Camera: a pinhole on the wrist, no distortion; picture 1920 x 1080 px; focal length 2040.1 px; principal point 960.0 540.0 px. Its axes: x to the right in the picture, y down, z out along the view. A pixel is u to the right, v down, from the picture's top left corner.
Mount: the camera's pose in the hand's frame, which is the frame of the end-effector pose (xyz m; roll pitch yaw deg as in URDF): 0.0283 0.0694 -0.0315 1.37 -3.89 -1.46
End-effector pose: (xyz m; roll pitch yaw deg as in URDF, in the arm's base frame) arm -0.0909 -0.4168 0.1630 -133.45 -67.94 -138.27
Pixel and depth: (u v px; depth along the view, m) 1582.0 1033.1 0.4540
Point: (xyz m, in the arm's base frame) -0.2851 -0.8591 0.1338
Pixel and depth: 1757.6 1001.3 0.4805
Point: -0.2954 -0.8999 0.1709
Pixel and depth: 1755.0 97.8 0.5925
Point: -0.0720 -1.0283 0.2357
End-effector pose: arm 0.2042 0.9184 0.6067 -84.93 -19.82 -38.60
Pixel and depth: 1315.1 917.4 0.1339
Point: 0.3270 0.9634 0.5450
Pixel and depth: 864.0 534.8 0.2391
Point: 0.3484 1.0733 0.5643
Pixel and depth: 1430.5 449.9 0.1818
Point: 0.3556 0.9982 0.5861
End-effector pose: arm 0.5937 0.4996 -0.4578 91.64 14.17 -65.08
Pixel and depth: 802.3 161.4 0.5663
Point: 0.0869 0.3414 -0.5042
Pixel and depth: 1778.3 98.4 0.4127
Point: 0.3037 0.2026 -0.5407
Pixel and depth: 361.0 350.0 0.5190
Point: 0.0975 0.4405 -0.4187
